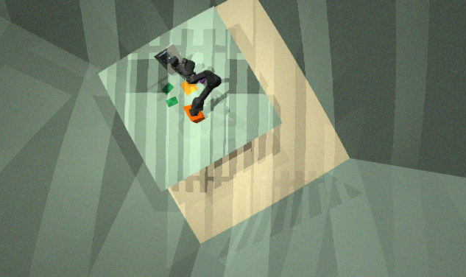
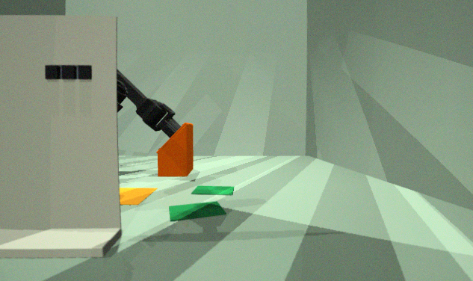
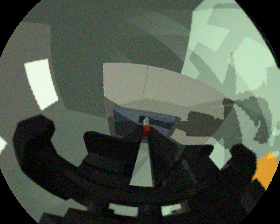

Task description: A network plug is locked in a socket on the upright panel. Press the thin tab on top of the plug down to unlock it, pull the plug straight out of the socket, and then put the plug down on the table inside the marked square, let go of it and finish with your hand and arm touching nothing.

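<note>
The orange marked square lies 230 mm below my gripper tip, 160 mm behind it and 30 mm to the right of it. Also, from my gripper tip: white panel (90 mm below, 30 mm ahead, 20 mm to the left); plug (right at my gripper tip).
</note>
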